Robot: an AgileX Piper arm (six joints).
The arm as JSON. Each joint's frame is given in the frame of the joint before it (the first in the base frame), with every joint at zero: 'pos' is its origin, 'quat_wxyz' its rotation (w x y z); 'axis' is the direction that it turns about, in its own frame. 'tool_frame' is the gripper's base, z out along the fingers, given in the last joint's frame.
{
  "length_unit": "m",
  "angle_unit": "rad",
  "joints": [
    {
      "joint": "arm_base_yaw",
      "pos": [
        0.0,
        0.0,
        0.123
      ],
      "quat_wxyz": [
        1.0,
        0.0,
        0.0,
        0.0
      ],
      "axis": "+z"
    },
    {
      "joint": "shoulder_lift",
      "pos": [
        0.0,
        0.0,
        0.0
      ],
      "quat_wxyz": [
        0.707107,
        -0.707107,
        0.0,
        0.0
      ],
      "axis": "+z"
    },
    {
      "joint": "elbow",
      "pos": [
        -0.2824,
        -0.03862,
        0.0
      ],
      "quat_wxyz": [
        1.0,
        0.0,
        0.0,
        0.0
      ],
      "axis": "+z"
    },
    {
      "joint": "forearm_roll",
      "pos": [
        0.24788,
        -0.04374,
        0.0
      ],
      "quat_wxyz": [
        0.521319,
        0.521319,
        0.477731,
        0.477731
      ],
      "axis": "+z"
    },
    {
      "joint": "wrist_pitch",
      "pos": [
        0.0,
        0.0,
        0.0
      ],
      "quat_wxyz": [
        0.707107,
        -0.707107,
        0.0,
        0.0
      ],
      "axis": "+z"
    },
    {
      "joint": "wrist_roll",
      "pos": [
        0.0,
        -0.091,
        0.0
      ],
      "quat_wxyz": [
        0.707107,
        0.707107,
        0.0,
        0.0
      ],
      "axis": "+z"
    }
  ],
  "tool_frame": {
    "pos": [
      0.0,
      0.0,
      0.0
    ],
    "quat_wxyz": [
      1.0,
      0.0,
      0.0,
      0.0
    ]
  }
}
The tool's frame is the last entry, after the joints.
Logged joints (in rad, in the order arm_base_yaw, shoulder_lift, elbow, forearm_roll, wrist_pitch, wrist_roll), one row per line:
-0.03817 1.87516 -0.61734 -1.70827 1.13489 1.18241
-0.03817 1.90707 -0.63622 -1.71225 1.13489 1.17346
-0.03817 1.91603 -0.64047 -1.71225 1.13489 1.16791
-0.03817 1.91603 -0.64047 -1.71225 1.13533 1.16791
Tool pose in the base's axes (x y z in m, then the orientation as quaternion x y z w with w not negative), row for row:
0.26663 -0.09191 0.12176 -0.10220 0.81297 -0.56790 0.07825
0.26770 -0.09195 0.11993 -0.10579 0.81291 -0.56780 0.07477
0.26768 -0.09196 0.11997 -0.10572 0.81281 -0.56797 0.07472
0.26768 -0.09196 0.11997 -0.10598 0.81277 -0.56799 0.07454
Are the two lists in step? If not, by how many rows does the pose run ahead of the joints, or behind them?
The pose runs 1 row ahead of the joints: the pose in row i belongs to the joints in row i + 1.
